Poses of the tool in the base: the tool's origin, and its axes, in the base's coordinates. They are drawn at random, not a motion.
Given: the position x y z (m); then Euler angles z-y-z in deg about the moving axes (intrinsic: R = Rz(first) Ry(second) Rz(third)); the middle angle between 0 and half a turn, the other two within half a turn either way.
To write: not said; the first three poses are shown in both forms.
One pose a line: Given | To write
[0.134, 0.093, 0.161, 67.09, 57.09, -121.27] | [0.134, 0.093, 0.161, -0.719, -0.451, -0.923]
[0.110, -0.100, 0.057, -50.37, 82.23, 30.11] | [0.110, -0.100, 0.057, 0.463, 1.030, 1.305]
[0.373, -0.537, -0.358, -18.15, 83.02, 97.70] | [0.373, -0.537, -0.358, 1.270, -0.133, 1.448]
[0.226, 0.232, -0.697, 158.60, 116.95, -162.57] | [0.226, 0.232, -0.697, 2.162, -1.017, -2.609]
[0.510, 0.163, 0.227, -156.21, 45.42, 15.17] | [0.510, 0.163, 0.227, -2.358, 0.758, 0.260]
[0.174, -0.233, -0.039, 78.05, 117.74, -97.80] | [0.174, -0.233, -0.039, -0.145, -0.120, -2.059]
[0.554, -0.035, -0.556, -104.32, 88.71, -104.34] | [0.554, -0.035, -0.556, 2.886, -0.250, -1.548]
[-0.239, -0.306, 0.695, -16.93, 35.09, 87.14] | [-0.239, -0.306, 0.695, 1.234, 0.029, 0.612]
